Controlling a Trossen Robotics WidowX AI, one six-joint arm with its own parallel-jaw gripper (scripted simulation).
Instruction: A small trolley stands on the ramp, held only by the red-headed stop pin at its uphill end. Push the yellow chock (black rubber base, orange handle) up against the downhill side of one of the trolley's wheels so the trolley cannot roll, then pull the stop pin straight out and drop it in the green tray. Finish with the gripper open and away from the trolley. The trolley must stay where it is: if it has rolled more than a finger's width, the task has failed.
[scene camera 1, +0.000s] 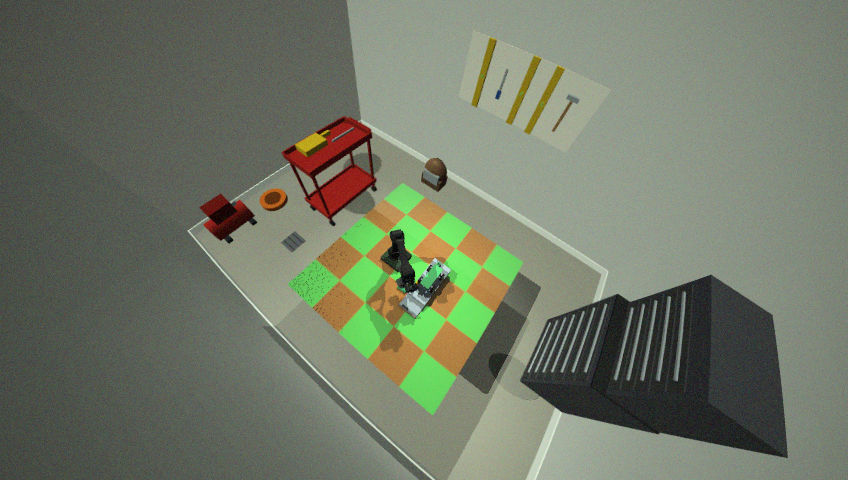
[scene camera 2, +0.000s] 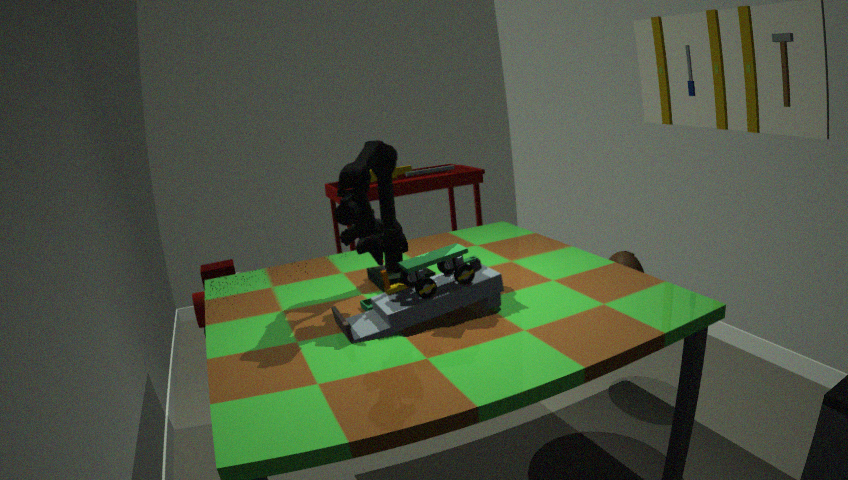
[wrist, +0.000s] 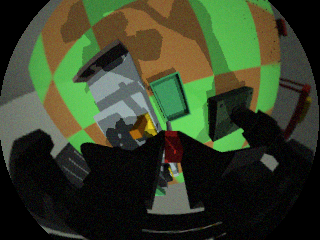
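Observation:
The gripper (scene camera 2: 381, 263), visible in the wrist view (wrist: 170, 133) as well, is carrying a red-headed stop pin. A trolley (scene camera 2: 447, 258) is also part of the scene.

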